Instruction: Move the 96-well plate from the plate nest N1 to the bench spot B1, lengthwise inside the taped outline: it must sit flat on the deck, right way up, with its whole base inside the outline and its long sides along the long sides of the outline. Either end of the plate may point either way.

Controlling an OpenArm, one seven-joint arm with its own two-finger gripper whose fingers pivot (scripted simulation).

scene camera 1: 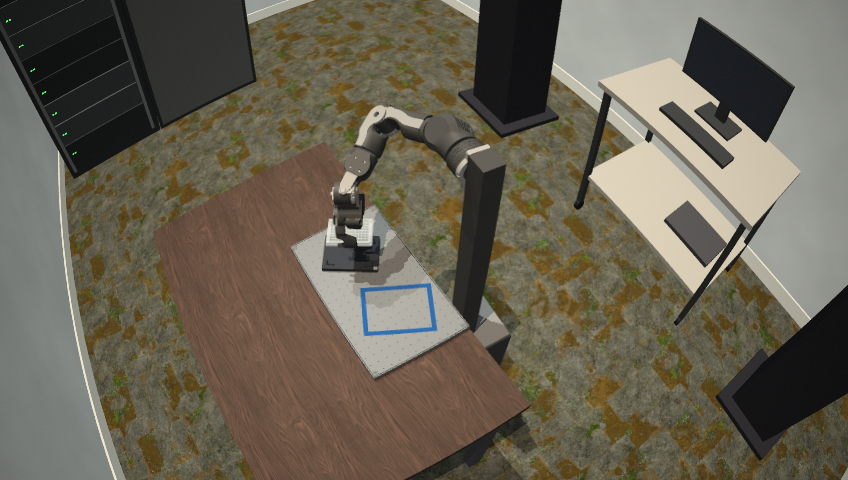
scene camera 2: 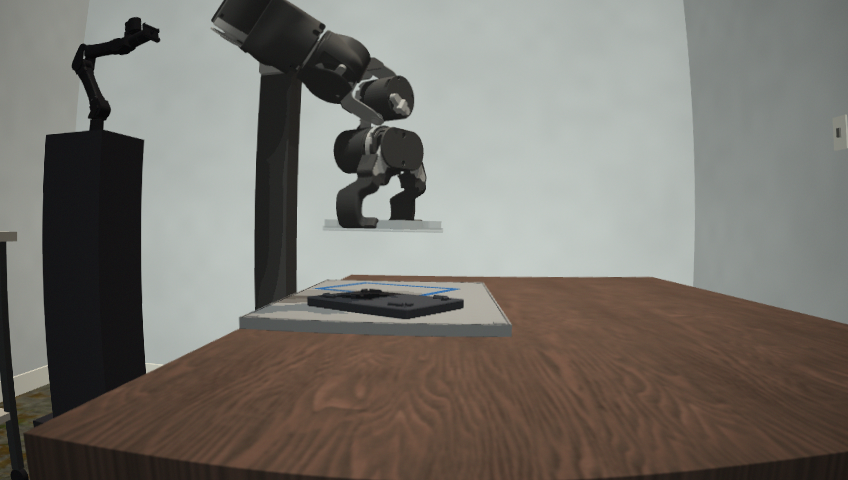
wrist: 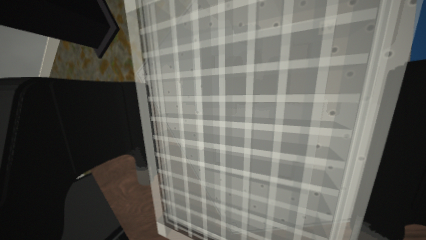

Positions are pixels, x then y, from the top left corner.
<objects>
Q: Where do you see a black plate nest N1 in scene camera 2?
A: At 371,303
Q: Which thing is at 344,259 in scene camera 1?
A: A black plate nest N1.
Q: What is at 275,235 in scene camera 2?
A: A black mounting column.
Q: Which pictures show the gripper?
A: Scene camera 1, scene camera 2 and the wrist view: all of them.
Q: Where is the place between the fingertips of the gripper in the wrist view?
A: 229,141
</objects>
